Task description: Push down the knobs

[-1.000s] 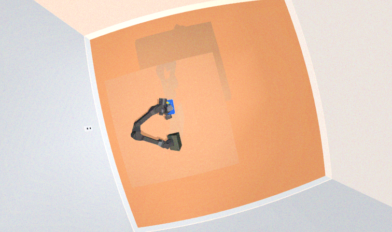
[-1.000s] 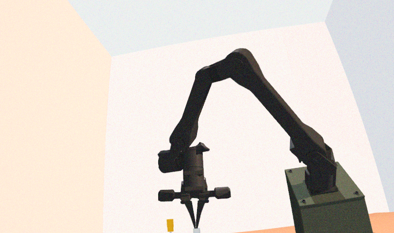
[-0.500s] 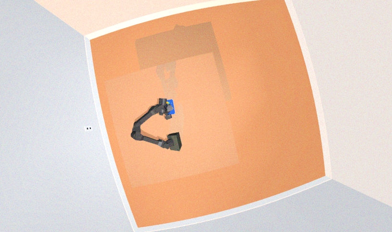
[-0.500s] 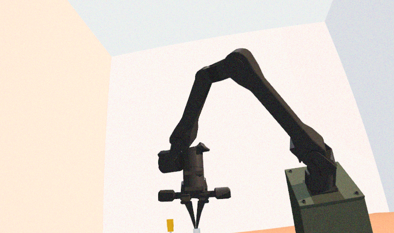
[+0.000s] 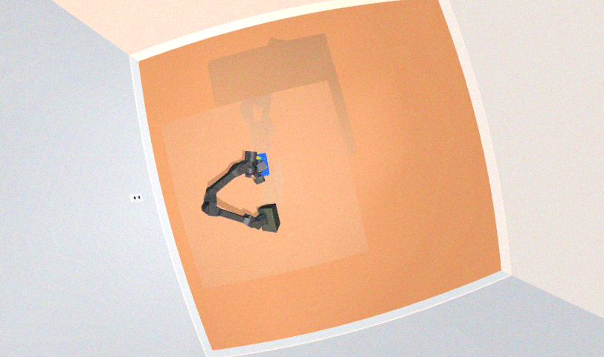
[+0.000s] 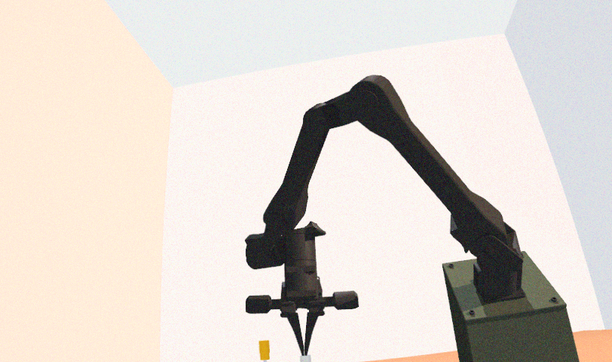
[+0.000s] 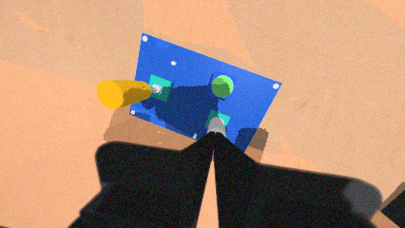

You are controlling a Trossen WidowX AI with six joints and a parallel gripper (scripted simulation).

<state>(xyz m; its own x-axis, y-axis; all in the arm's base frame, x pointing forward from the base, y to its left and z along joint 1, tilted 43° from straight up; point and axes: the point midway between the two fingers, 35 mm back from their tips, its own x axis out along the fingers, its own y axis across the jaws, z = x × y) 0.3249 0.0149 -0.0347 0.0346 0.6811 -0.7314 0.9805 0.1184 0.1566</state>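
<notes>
Now: gripper tip 10 mm above the grey knob.
</notes>
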